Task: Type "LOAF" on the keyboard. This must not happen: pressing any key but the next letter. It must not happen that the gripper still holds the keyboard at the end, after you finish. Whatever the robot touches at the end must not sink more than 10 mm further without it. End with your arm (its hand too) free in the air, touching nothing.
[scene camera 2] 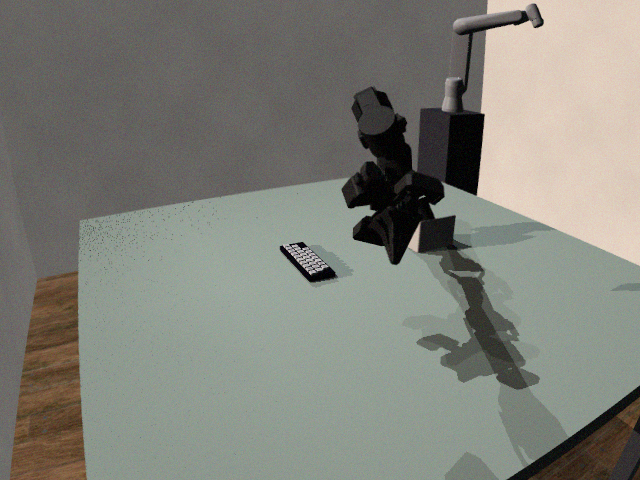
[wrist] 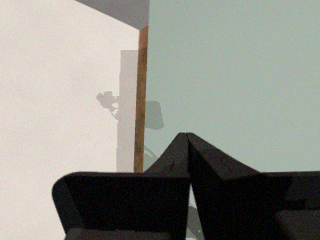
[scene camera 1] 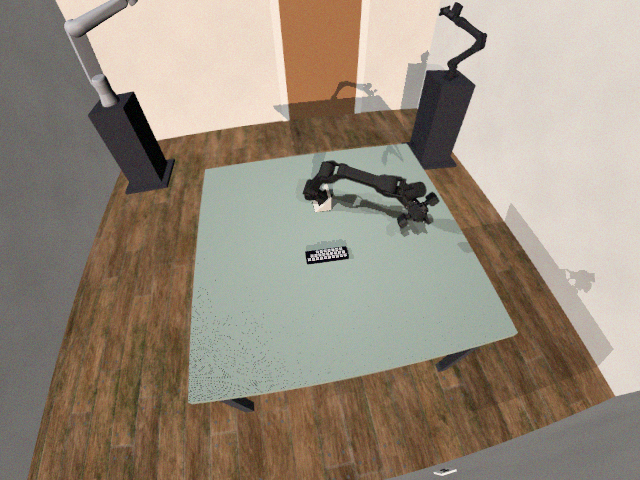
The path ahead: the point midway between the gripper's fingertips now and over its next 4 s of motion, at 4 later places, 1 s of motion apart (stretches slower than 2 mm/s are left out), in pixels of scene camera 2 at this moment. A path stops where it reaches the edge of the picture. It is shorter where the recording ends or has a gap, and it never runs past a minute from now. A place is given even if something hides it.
My gripper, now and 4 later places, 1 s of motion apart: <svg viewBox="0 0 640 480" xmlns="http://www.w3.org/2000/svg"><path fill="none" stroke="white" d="M395 263L317 262L305 247L303 238L323 249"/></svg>
